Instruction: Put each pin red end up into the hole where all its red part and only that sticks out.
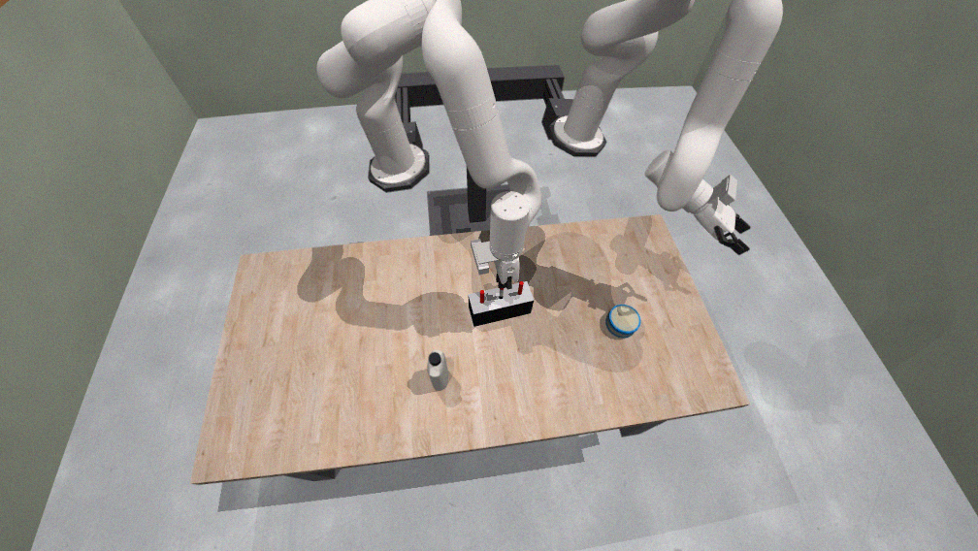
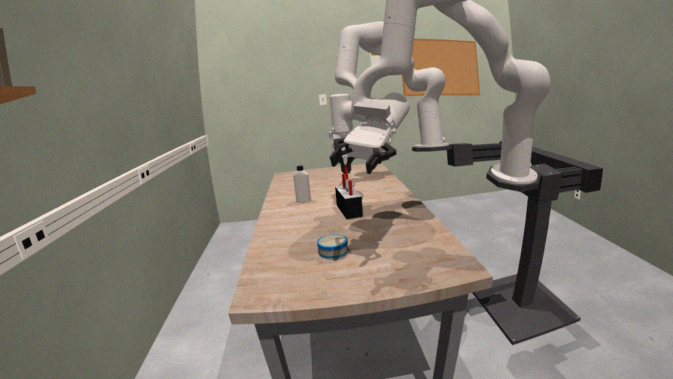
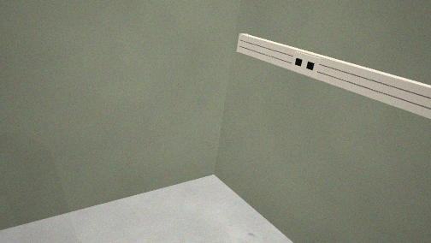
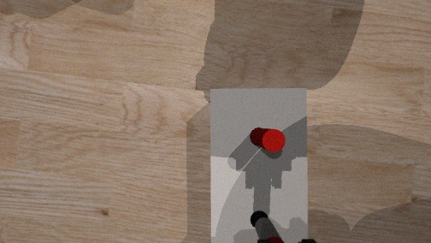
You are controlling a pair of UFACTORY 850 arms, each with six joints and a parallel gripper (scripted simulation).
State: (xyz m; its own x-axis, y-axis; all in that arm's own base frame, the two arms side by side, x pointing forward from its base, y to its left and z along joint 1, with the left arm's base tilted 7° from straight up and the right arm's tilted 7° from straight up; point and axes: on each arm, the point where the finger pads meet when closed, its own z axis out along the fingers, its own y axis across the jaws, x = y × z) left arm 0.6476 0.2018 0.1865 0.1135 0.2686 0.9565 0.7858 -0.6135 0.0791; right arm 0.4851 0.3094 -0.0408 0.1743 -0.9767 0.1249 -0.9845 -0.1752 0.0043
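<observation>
The black block is 14 cm below my right hand. Also, from my right hand: round blue-rimmed tin: 15 cm ahead, 36 cm to the left, 17 cm below; then grey bottle: 17 cm ahead, 23 cm to the right, 7 cm below.
</observation>
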